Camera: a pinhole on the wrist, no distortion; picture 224 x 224 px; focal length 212.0 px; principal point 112.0 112.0 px. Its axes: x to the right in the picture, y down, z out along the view. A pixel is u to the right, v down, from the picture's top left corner.
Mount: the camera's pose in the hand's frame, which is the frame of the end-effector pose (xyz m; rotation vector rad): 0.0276 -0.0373 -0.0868 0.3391 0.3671 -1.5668
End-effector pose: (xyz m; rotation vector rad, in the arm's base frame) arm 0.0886 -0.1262 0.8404 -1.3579 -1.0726 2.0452
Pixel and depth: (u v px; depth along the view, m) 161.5 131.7 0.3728
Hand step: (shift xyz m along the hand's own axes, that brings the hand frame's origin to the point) 0.0641 -0.2782 0.2105
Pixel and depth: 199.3 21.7 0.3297
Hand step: -0.1127 -0.2998 0.1545
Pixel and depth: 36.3 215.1 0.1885
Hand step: 0.1233 -0.0603 0.1101
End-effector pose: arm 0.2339 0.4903 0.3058 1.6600 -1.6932 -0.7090
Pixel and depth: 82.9 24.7 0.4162
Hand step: -0.1372 -0.1630 0.3168
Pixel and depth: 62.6 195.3 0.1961
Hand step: 0.1082 -0.0828 0.1079
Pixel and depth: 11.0 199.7 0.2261
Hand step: 0.1268 -0.0403 0.1615
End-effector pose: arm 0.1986 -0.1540 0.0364 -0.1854 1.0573 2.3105
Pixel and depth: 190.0 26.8 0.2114
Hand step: -0.0570 -0.1974 0.0718
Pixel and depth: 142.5 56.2 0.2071
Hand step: -0.0253 -0.1529 0.0881
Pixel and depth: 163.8 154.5 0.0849
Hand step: 0.0450 -0.0932 -0.0197
